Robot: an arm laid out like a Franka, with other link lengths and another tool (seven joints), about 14 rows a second.
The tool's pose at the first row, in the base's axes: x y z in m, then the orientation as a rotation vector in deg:
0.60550, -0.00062, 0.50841, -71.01, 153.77, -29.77
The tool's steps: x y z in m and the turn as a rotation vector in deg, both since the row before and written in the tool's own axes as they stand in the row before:
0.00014, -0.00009, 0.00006, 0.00, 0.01, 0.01
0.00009, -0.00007, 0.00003, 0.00, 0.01, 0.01
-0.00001, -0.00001, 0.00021, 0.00, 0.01, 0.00
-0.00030, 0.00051, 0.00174, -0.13, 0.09, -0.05
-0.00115, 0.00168, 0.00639, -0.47, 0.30, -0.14
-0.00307, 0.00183, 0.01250, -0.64, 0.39, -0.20
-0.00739, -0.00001, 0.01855, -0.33, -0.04, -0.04
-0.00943, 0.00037, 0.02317, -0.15, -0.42, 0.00
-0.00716, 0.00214, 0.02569, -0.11, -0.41, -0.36
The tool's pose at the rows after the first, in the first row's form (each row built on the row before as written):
0.60549, -0.00080, 0.50839, -71.00, 153.78, -29.78
0.60549, -0.00092, 0.50839, -70.99, 153.79, -29.79
0.60556, -0.00097, 0.50820, -70.99, 153.80, -29.80
0.60586, -0.00087, 0.50639, -71.10, 153.93, -29.71
0.60710, -0.00059, 0.49981, -71.44, 154.39, -29.35
0.61097, -0.00028, 0.48740, -71.91, 154.99, -28.85
0.62028, 0.00072, 0.46976, -72.04, 155.13, -28.40
0.63167, 0.00245, 0.44755, -72.04, 154.87, -27.89
0.64097, 0.00310, 0.42247, -72.54, 154.42, -27.48

